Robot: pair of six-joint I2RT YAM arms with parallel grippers.
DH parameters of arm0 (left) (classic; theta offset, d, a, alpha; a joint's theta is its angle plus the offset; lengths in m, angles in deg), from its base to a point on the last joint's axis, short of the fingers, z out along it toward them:
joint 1: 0 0.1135 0.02 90
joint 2: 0 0 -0.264 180
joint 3: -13.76 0 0.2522 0
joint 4: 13.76 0 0.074 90
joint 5: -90 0 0 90
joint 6: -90 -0.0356 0 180
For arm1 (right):
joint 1: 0 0.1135 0.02 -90
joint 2: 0 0 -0.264 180
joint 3: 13.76 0 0.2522 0
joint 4: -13.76 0 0.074 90
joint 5: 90 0 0 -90
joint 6: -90 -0.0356 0 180
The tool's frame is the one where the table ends.
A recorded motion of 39 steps. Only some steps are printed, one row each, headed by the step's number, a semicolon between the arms.
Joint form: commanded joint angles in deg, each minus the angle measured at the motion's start. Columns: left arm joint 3, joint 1, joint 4, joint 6, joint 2, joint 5; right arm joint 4, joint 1, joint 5, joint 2, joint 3, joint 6.
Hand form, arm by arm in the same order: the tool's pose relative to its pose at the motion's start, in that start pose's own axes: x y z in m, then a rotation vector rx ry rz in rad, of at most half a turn. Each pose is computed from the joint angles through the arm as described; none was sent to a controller.
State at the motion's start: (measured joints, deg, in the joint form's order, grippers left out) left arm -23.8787 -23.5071 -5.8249 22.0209 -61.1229 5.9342; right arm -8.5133 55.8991 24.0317 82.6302 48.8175 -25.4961
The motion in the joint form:
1: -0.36 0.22 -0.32 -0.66 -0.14 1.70; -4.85 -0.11 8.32 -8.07 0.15 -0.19
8: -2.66 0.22 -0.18 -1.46 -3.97 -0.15; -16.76 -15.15 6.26 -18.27 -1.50 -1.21
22: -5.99 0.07 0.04 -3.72 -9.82 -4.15; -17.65 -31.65 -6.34 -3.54 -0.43 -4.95
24: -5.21 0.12 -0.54 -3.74 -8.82 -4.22; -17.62 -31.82 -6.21 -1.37 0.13 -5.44
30: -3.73 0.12 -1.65 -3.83 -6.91 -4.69; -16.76 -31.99 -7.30 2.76 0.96 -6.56
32: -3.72 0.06 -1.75 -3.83 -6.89 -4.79; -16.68 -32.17 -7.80 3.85 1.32 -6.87
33: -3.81 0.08 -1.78 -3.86 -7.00 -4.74; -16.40 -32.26 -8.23 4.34 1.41 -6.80
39: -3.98 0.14 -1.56 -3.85 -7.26 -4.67; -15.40 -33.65 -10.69 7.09 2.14 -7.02
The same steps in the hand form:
1: -0.0031 0.0008 0.0002 -0.0273 -0.0207 0.0084; -0.0168 -0.0155 -0.0351 0.1101 -0.1096 0.0322
8: -0.0070 -0.0031 0.0103 -0.0078 0.0182 0.0255; -0.0260 -0.0942 -0.0580 0.3093 -0.0610 0.1798
22: -0.0102 -0.0096 0.0270 0.0438 0.0879 0.0688; -0.0102 -0.1566 0.0084 0.4006 0.2188 0.3901
24: -0.0093 -0.0088 0.0241 0.0490 0.0750 0.0677; -0.0082 -0.1577 0.0165 0.4137 0.2425 0.3953
30: -0.0074 -0.0077 0.0187 0.0660 0.0526 0.0674; -0.0034 -0.1585 0.0330 0.4131 0.2853 0.4133
32: -0.0075 -0.0081 0.0187 0.0692 0.0517 0.0678; -0.0026 -0.1592 0.0371 0.4112 0.2977 0.4209
33: -0.0078 -0.0081 0.0190 0.0681 0.0511 0.0681; -0.0021 -0.1595 0.0392 0.4057 0.3023 0.4223
39: -0.0079 -0.0079 0.0197 0.0643 0.0555 0.0677; 0.0001 -0.1656 0.0504 0.3875 0.3302 0.4516

